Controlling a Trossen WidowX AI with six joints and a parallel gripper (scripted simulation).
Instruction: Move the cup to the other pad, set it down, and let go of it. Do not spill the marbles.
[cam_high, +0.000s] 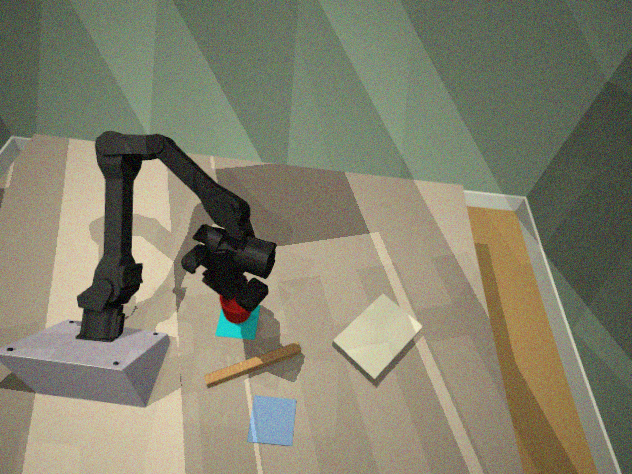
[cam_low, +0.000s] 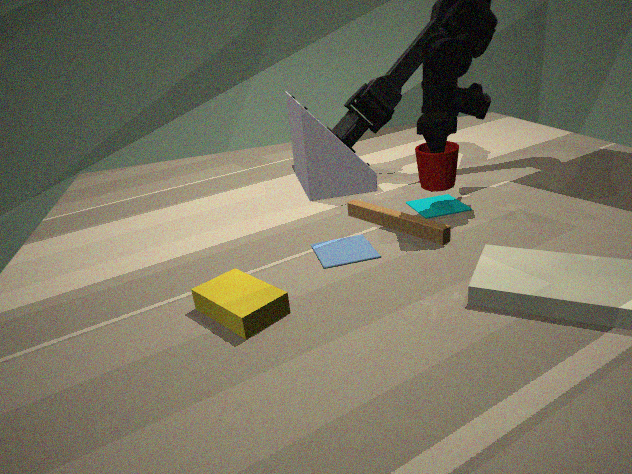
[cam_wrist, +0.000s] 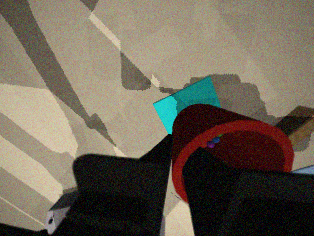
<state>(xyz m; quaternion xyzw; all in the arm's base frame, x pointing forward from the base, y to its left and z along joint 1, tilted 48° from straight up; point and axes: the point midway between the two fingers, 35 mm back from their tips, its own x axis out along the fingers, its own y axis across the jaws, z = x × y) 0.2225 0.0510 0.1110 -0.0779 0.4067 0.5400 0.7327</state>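
My gripper tip is 20 mm short of the cyan pad, 10 mm to the left of it and 80 mm above it. From my gripper tip the other things lie so: wooden bar 80 mm ahead, 120 mm to the right, 70 mm below; then red cup 30 mm ahead, 20 mm to the right; then blue pad 130 mm ahead, 230 mm to the right, 80 mm below.
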